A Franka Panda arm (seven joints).
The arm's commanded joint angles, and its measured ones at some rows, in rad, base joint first. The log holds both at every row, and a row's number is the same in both.
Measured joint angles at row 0:
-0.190, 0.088, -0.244, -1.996, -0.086, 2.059, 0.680
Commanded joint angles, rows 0 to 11:
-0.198, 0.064, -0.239, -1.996, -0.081, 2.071, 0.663
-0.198, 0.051, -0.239, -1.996, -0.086, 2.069, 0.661
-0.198, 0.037, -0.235, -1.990, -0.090, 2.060, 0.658
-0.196, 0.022, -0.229, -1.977, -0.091, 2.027, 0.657
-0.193, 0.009, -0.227, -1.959, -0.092, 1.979, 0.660
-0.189, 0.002, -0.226, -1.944, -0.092, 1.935, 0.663
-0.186, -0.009, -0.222, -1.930, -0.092, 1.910, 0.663
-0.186, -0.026, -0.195, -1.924, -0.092, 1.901, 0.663
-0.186, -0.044, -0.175, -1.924, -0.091, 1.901, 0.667
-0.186, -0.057, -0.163, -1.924, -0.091, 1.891, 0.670
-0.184, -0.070, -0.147, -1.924, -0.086, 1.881, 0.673
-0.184, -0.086, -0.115, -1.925, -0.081, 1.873, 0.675
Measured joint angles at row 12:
-0.181, -0.039, -0.179, -1.925, -0.087, 1.909, 0.680
